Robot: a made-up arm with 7 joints.
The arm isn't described. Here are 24 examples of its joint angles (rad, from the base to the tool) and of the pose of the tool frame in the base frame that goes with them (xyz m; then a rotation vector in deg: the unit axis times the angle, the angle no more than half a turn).
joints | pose
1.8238 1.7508 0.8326 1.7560 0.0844 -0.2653 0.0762 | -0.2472 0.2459 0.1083 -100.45 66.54 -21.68
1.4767 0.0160 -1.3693 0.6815 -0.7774 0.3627 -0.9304 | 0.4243 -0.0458 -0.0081 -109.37 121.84 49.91
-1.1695 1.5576 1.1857 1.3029 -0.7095 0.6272 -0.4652 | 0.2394 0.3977 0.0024 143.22 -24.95 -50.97
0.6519 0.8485 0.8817 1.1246 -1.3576 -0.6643 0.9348 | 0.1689 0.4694 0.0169 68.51 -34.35 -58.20
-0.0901 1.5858 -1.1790 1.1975 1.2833 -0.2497 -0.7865 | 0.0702 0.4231 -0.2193 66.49 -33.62 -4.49
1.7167 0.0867 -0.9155 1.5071 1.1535 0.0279 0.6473 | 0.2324 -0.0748 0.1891 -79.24 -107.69 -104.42
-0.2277 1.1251 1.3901 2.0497 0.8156 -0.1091 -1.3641 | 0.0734 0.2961 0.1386 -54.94 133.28 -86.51
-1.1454 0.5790 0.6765 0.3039 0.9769 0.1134 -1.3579 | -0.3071 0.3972 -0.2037 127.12 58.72 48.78
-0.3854 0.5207 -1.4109 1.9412 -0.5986 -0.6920 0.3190 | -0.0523 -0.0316 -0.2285 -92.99 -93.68 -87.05
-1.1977 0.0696 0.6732 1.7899 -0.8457 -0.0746 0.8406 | -0.0781 0.2678 -0.2371 4.63 2.10 -49.73
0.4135 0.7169 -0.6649 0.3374 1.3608 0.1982 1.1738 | 0.2139 0.3683 -0.3241 -50.74 -52.97 13.28
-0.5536 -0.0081 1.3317 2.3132 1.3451 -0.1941 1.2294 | 0.0079 0.2830 -0.0708 -5.17 -143.02 -31.58
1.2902 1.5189 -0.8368 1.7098 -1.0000 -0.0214 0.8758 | 0.2336 0.2832 0.1067 98.02 -6.36 -87.90
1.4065 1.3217 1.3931 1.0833 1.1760 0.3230 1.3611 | -0.1196 0.4895 0.0597 -16.37 133.67 38.52
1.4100 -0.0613 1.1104 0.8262 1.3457 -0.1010 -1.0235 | 0.4132 0.2445 0.0164 -80.77 -14.99 126.11
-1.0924 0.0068 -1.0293 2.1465 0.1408 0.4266 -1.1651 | -0.0289 -0.0775 -0.1377 1.31 -24.92 11.14
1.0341 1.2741 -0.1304 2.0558 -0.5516 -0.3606 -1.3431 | 0.1639 0.1973 0.1597 -54.44 106.69 -3.79
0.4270 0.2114 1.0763 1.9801 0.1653 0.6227 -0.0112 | 0.1327 0.3281 -0.0267 33.66 -102.79 58.35
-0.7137 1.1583 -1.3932 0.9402 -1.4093 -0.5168 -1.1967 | -0.1910 0.3649 -0.2755 -50.99 -56.68 -112.71
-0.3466 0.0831 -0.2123 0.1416 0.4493 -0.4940 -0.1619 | -0.1281 0.1349 -0.4571 16.50 -15.73 12.60
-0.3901 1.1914 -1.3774 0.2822 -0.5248 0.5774 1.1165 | -0.0776 0.5113 -0.2243 19.65 119.80 -45.05
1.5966 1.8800 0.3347 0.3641 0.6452 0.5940 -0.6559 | -0.1703 0.5327 0.0804 43.37 -69.69 138.98
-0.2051 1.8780 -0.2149 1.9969 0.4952 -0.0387 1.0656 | 0.2174 0.2330 -0.0555 -18.73 -13.01 -102.80
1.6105 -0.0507 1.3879 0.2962 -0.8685 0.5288 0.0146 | 0.4682 0.1516 0.0320 -21.88 -67.06 26.44
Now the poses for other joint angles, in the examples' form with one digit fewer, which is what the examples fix.
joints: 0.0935 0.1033 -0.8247 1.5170 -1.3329 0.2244 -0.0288
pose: 0.194 -0.056 -0.239 44.1 -90.8 -92.0
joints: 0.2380 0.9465 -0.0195 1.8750 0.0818 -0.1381 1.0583
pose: 0.255 0.222 -0.032 2.0 -74.6 -98.6
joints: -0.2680 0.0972 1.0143 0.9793 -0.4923 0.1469 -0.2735
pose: 0.015 0.315 -0.363 59.9 -17.8 25.6
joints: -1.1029 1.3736 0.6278 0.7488 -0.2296 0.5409 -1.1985
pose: 0.079 0.524 -0.116 148.0 1.9 -51.5
